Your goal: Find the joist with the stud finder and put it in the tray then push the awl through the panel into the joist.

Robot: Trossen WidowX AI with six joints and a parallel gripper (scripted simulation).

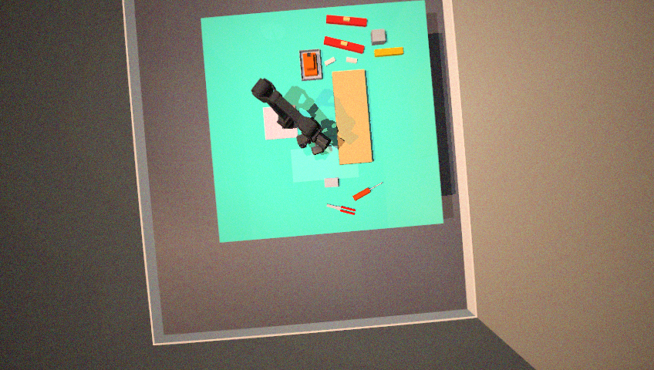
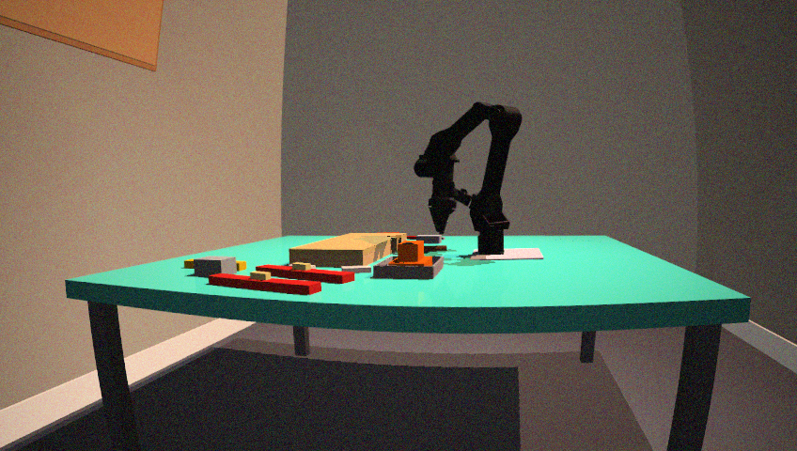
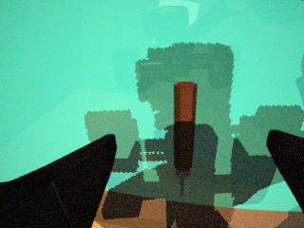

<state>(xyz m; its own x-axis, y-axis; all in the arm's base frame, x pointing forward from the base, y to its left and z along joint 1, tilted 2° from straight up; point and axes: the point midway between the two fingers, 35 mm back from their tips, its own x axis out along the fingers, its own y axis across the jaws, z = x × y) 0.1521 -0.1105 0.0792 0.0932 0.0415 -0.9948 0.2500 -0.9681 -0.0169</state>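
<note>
Now: gripper tip 5 cm short of the awl, 1 cm to the right of it and 4 cm above it. Round my gripper tip: orange stud finder 1 cm behind, 45 cm to the left; then grey tray 1 cm behind, 43 cm to the left, 4 cm below; then red screwdriver 30 cm ahead, 29 cm to the right, 4 cm below.
</note>
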